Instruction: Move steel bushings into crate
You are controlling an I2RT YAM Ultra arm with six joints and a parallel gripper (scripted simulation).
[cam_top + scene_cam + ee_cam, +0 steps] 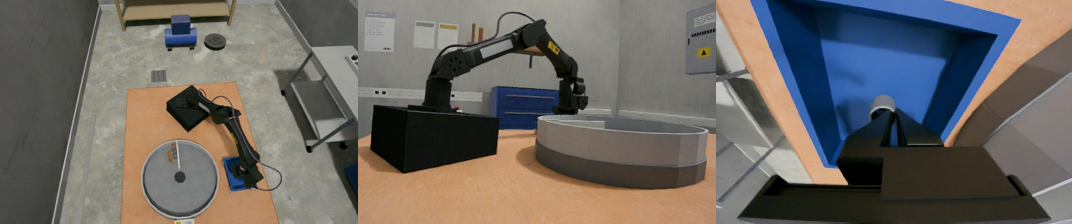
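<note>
Right now my hand is 10 mm to the right of the blue crate and 10 mm above it. Round my hand: grey turntable 50 mm ahead, 330 mm to the right, 20 mm above.
</note>
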